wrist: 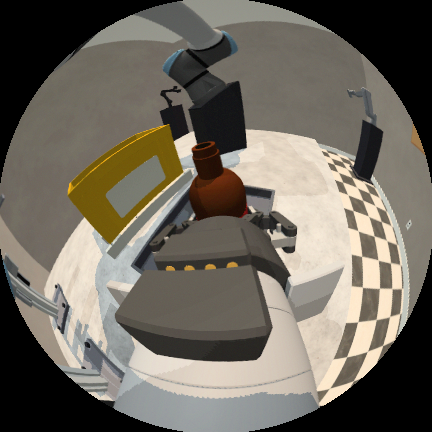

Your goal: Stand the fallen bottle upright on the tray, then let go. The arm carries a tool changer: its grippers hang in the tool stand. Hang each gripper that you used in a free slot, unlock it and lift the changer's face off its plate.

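Frame: origin at the arm's base, x back, y down, z right, level; millimetres.
Where they show: arm's base at its link origin: point(210, 93).
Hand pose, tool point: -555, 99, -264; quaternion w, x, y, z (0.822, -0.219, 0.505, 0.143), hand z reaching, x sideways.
Observation:
Things, the pixels of their top centre, and the offset from my tool point, as dx, dy, dz. "pt": a spot on its surface instead.
- brown bottle at its top centre: point(207, 143) +138, -20, +73
- grey tray at a spot on its surface: point(262, 190) pt +253, +121, +31
- yellow box-like holder at a spot on its surface: point(90, 207) pt +32, +21, +283
- pale rail at its top centre: point(149, 202) +144, +112, +264
- pale panel at a spot on its surface: point(315, 295) pt +33, +2, -36
The brown bottle point(218, 192) stands neck up in the wrist view, with its open mouth toward the top. A little red shows low on its right side, and its base is hidden behind the gripper body. My gripper point(222, 215) is shut on the bottle around its lower body; its dark knuckles show on both sides, and the fingertips are hidden. The grey tray point(262, 190) lies behind and below the bottle, with its rim showing on both sides. Whether the bottle's base touches the tray cannot be seen.
A yellow box-like holder point(90, 207) stands left of the tray behind a pale rail point(150, 214). Grey brackets point(62, 307) point(102, 367) are at the lower left. A pale panel point(315, 295) is right of the gripper. The arm's black pedestal point(220, 122) stands at the back.

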